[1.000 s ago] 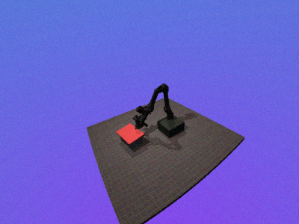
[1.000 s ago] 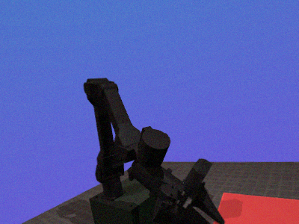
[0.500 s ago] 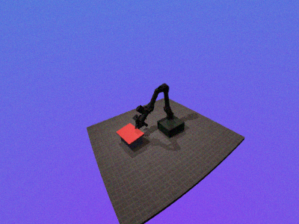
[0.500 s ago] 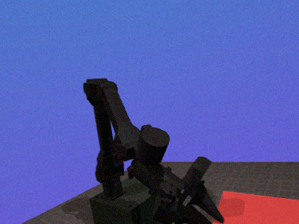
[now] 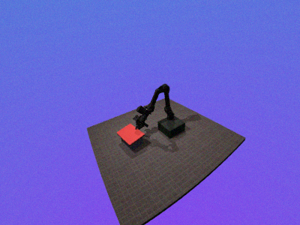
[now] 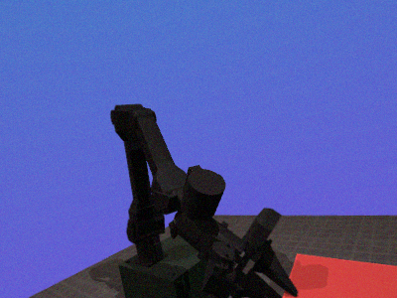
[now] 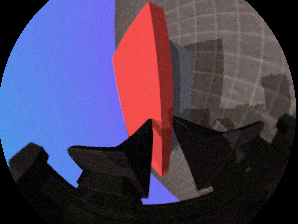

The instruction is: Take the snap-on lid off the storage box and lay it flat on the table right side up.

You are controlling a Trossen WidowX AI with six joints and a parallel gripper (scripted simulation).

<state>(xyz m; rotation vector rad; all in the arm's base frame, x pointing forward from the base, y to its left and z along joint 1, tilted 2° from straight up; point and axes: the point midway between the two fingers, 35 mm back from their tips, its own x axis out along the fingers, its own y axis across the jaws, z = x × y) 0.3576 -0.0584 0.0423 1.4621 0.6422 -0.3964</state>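
The red lid is 80 mm ahead of my gripper tip and 10 mm to the left of it. Round my gripper tip: storage box: 80 mm ahead, 60 mm below, 10 mm to the left.
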